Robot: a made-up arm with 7 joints.
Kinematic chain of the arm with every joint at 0, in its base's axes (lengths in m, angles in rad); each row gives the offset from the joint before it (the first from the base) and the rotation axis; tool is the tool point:
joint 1: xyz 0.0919 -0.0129 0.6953 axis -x
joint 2: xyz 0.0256 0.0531 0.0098 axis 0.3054 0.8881 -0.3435
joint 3: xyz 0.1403 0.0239 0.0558 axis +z
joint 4: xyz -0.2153 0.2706 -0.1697 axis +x
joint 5: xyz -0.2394 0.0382 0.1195 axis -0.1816 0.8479 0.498
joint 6: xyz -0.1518 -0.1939 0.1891 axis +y
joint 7: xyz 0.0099 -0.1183 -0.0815 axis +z
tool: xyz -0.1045 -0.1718 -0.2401
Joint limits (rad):
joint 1: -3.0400..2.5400
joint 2: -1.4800..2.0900
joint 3: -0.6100..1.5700
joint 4: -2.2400..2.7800
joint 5: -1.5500..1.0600
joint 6: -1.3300..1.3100
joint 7: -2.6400..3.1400
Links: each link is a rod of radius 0.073 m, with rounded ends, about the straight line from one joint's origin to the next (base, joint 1, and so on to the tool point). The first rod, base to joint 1, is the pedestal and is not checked.
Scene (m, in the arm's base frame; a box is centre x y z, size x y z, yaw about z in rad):
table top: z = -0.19
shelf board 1: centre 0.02 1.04 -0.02 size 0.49 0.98 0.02 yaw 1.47
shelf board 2: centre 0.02 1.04 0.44 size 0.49 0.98 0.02 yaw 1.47
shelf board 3: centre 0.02 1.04 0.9 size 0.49 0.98 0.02 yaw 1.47
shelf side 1: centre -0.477 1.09 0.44 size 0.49 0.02 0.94 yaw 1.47
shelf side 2: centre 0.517 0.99 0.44 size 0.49 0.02 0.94 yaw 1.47
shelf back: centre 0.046 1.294 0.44 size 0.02 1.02 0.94 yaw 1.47
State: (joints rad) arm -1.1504 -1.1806 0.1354 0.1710 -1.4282 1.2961 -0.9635
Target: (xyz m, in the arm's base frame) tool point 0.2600 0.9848 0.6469
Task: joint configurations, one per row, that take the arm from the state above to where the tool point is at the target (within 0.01 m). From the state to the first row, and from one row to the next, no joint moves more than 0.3 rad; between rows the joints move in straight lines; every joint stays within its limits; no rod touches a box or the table.
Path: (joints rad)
1: -1.1012 -1.0268 0.2400 0.0531 -1.4555 1.0012 -1.0441
2: -1.0521 -0.8730 0.3445 -0.0648 -1.4828 0.7064 -1.1247
3: -1.0029 -0.7193 0.4491 -0.1828 -1.5101 0.4115 -1.2054
4: -1.2474 -0.8147 0.2686 -0.3114 -1.5301 0.2135 -1.1737
5: -1.4920 -0.9102 0.0881 -0.4400 -1.5500 0.0154 -1.1421
6: -1.4546 -1.0068 0.0533 -0.2885 -1.5500 0.3100 -1.0997
7: -1.4173 -1.1034 0.0185 -0.1370 -1.5500 0.6046 -1.0574
8: -1.3800 -1.2000 -0.0162 0.0146 -1.5500 0.8993 -1.0150
9: -1.3427 -1.2966 -0.0510 0.1661 -1.5500 1.1939 -0.9727

